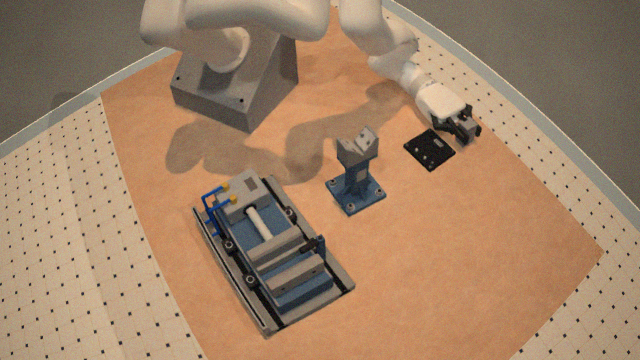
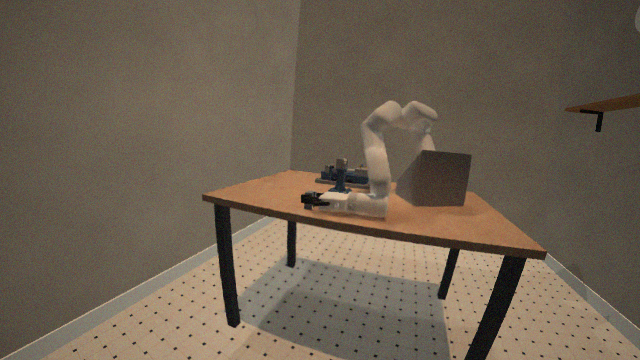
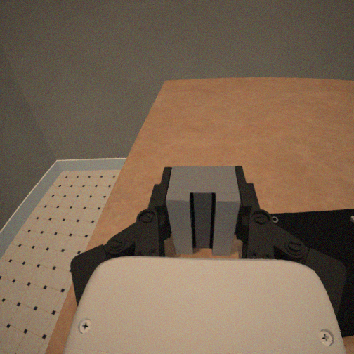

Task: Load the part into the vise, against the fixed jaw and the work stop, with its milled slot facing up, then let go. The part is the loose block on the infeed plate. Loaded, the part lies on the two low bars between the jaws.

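Places are measured from the arm's base along level axes (x ahead, y left, z up), in millimetres.
Where they show: gripper, between the fingertips: [image 1: 474,136] [image 2: 304,196]; arm's base, origin of its link: [image 1: 228,49] [image 2: 430,168].
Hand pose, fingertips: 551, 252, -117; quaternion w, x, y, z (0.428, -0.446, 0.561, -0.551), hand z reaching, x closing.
Observation:
Each offset is from my fingertips to the centre of the thing, as dx, dy, dz. "spot": to the spot under its first point.
The part, a grey block {-25, +6, -7} [image 1: 468,125] [image 2: 308,205] [image 3: 226,212], stands upright on the brown table beside the black infeed plate {-73, -83, -33} [image 1: 422,149] [image 3: 315,235]. Its milled slot faces the gripper's palm and runs up and down. My gripper [image 1: 472,132] [image 2: 311,197] [image 3: 202,180] lies level and is shut on the block, one finger against each side. The vise {-149, -501, +13} [image 1: 243,196] [image 2: 350,177] is far from the gripper. Its jaw nearer the screw {spot: -108, -507, +59} [image 1: 275,245] and its fixed jaw [image 1: 295,276] stand apart. The work stop {spot: -58, -450, +42} [image 1: 321,246] is a blue post with a black rod at the jaws' side.
A blue stand [image 1: 356,177] [image 2: 341,176] with a grey V-shaped top rises between the infeed plate and the vise. Blue handles with yellow ends [image 1: 212,202] stand at the vise's screw end. The grey robot base [image 1: 215,100] [image 2: 445,177] is behind. The table edge is close beside the block.

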